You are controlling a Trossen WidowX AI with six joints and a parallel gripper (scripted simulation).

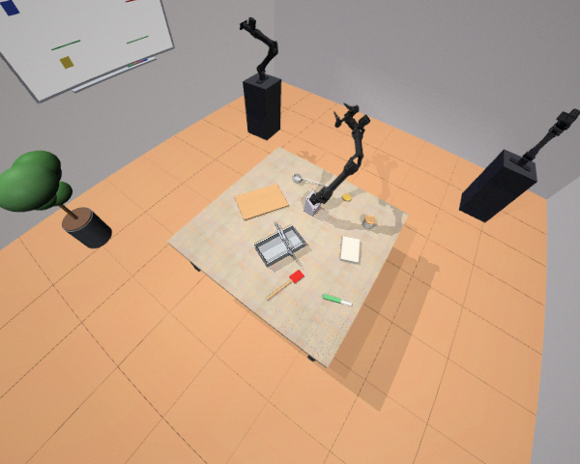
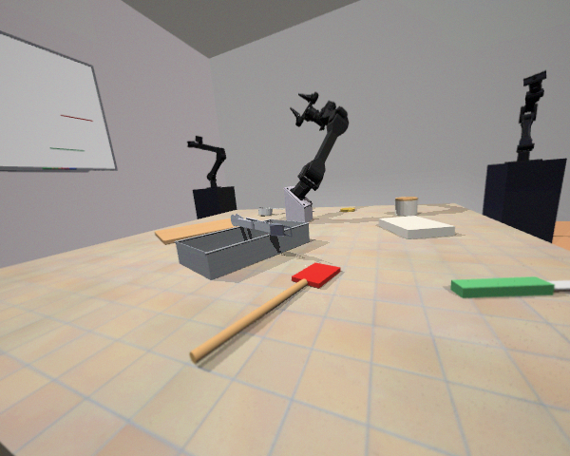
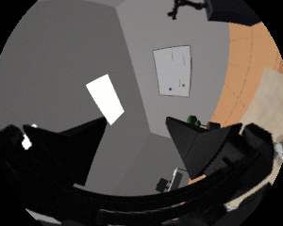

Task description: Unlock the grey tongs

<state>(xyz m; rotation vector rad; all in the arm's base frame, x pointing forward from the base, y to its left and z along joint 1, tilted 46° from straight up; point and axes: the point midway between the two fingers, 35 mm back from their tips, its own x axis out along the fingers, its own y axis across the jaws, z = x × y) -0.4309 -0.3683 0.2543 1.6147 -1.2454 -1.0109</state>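
Right now my gripper tip is 810 mm short of the grey roasting tin, 580 mm above it and 80 mm to the right of it. Round my gripper tip: wooden board: 600 mm below, 550 mm ahead, 260 mm to the right; then jar: 570 mm below, 520 mm to the left, 280 mm ahead; then yellow disc: 590 mm below, 280 mm to the left, 130 mm ahead.
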